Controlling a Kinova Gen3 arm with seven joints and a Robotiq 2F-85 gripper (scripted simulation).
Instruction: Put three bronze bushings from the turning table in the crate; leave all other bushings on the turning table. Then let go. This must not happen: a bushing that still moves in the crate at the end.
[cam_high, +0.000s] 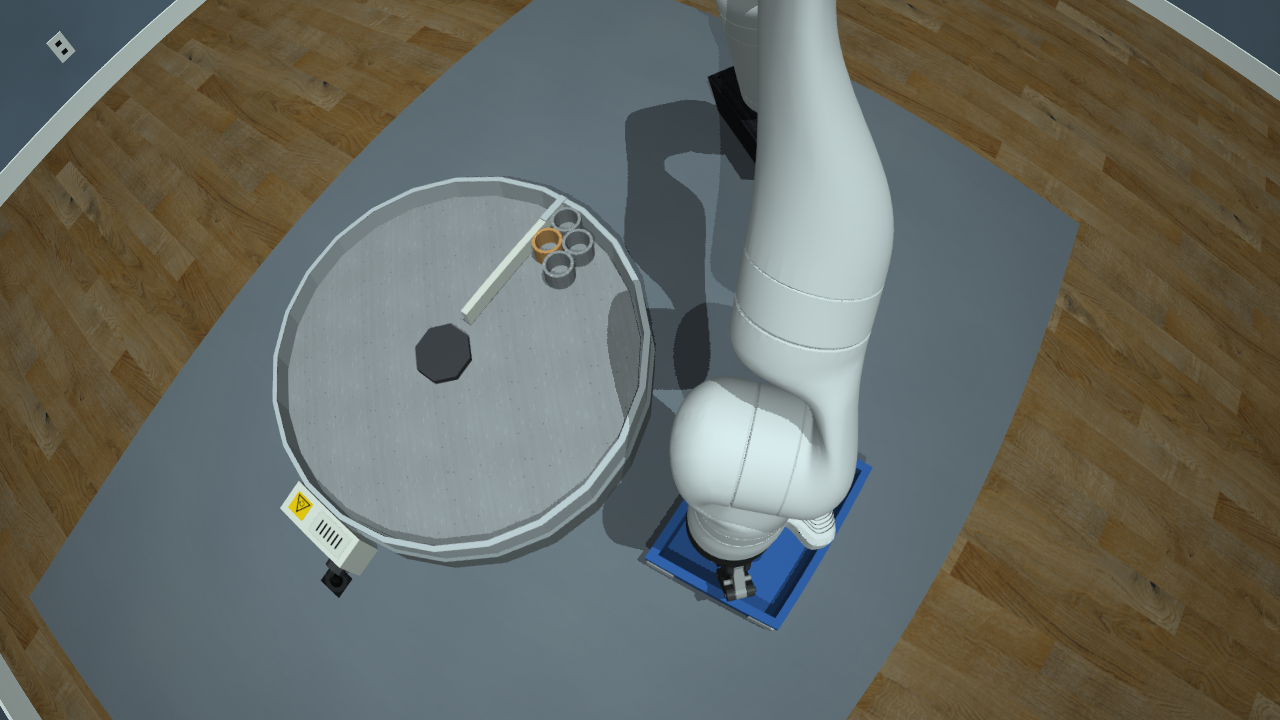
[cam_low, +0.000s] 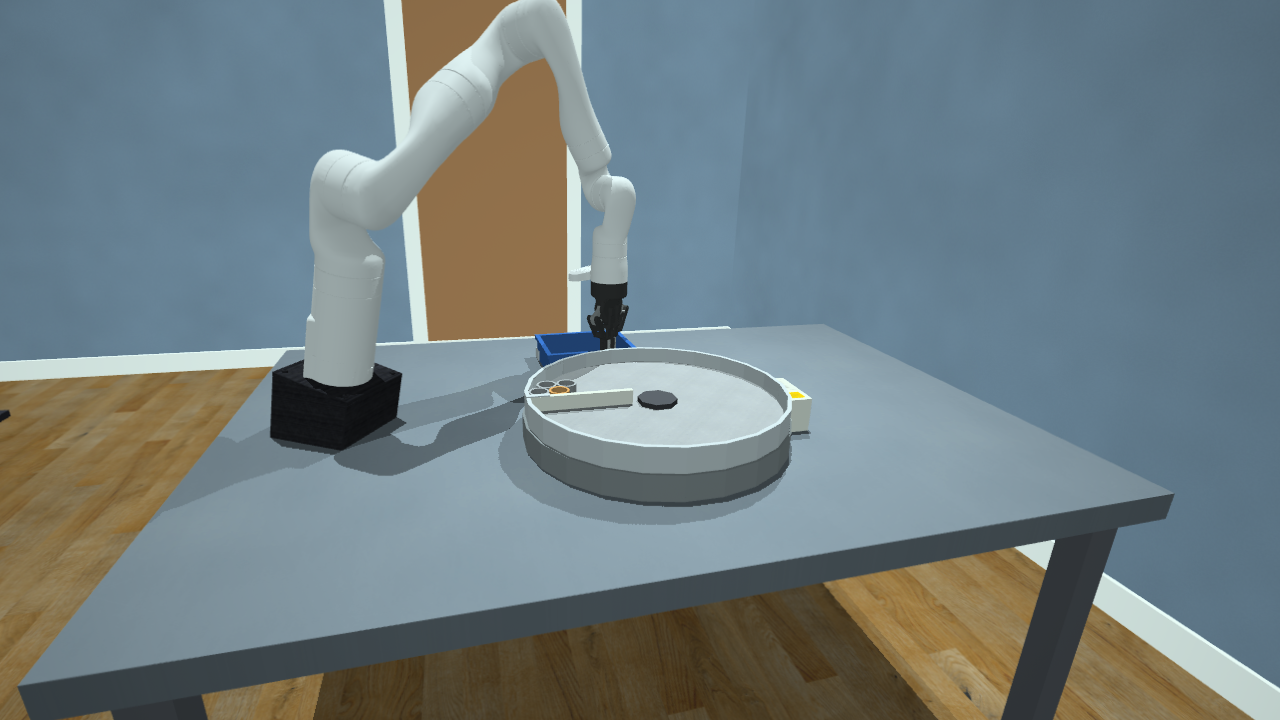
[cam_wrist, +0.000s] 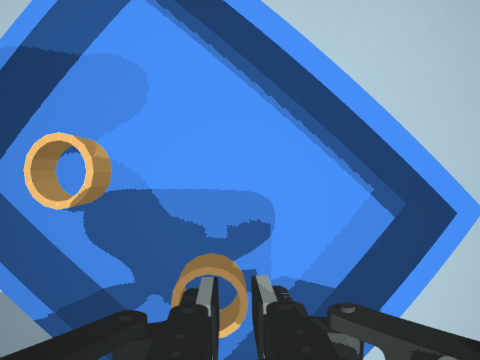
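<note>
Now: hand 50 mm past the blue crate, 20 mm to the right of it and 20 mm above it. Round my hand: turning table: 10 mm ahead, 340 mm to the right, 10 mm above.
</note>
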